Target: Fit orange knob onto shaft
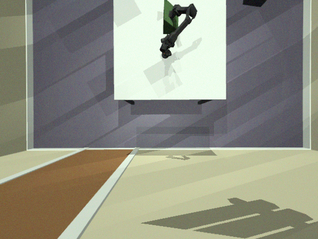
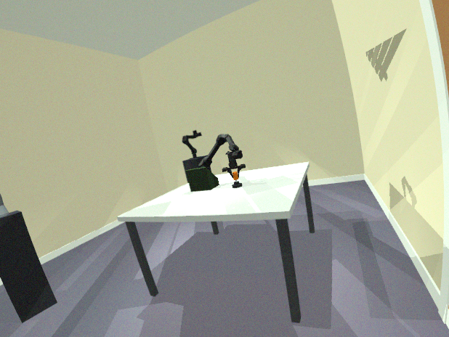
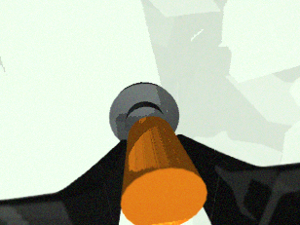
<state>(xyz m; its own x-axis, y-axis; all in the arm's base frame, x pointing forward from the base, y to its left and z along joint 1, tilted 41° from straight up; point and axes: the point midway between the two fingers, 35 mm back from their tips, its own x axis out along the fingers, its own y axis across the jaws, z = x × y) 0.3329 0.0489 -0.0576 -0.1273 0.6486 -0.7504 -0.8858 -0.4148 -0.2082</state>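
Right now my gripper tip is 4 cm above the pedestal. The rest, counted from my gripper tip: orange knob (3 cm above).
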